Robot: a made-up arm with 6 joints. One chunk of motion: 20 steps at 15 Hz.
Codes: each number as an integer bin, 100 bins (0 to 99) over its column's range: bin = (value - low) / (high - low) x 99, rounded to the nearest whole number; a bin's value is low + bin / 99 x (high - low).
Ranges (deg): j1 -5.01..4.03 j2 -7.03..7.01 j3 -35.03..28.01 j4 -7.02..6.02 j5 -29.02..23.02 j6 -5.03..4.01
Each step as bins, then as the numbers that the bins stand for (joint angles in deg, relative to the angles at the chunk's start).
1 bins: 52 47 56 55 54 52
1 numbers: -0.26 -0.36 0.63 0.22 -0.63 -0.28
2 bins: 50 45 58 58 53 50
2 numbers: -0.44 -0.65 1.90 0.62 -1.16 -0.46
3 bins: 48 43 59 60 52 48
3 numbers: -0.63 -0.93 2.54 0.88 -1.69 -0.65
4 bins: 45 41 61 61 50 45
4 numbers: -0.90 -1.22 3.81 1.01 -2.74 -0.92
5 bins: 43 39 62 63 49 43
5 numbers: -1.08 -1.50 4.45 1.28 -3.26 -1.10
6 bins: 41 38 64 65 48 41
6 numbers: -1.27 -1.64 5.72 1.54 -3.79 -1.29
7 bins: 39 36 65 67 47 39
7 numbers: -1.45 -1.92 6.36 1.81 -4.31 -1.47
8 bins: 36 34 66 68 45 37
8 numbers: -1.72 -2.21 7.00 1.94 -5.37 -1.65
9 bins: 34 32 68 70 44 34
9 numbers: -1.91 -2.49 8.27 2.20 -5.89 -1.93
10 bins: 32 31 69 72 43 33
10 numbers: -2.09 -2.63 8.91 2.46 -6.42 -2.02
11 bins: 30 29 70 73 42 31
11 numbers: -2.27 -2.92 9.54 2.60 -6.94 -2.20
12 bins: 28 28 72 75 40 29
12 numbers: -2.45 -3.06 10.82 2.86 -7.99 -2.38
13 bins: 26 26 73 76 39 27
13 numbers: -2.64 -3.34 11.45 2.99 -8.52 -2.56
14 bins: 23 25 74 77 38 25
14 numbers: -2.91 -3.48 12.09 3.12 -9.05 -2.75
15 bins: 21 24 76 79 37 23
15 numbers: -3.09 -3.63 13.36 3.39 -9.57 -2.93
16 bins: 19 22 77 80 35 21
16 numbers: -3.28 -3.91 14.00 3.52 -10.62 -3.11
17 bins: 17 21 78 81 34 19
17 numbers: -3.46 -4.05 14.64 3.65 -11.15 -3.30
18 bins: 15 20 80 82 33 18
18 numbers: -3.64 -4.19 15.91 3.78 -11.67 -3.39
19 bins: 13 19 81 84 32 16
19 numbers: -3.82 -4.34 16.55 4.04 -12.20 -3.57
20 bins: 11 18 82 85 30 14
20 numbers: -4.01 -4.48 17.18 4.18 -13.25 -3.75
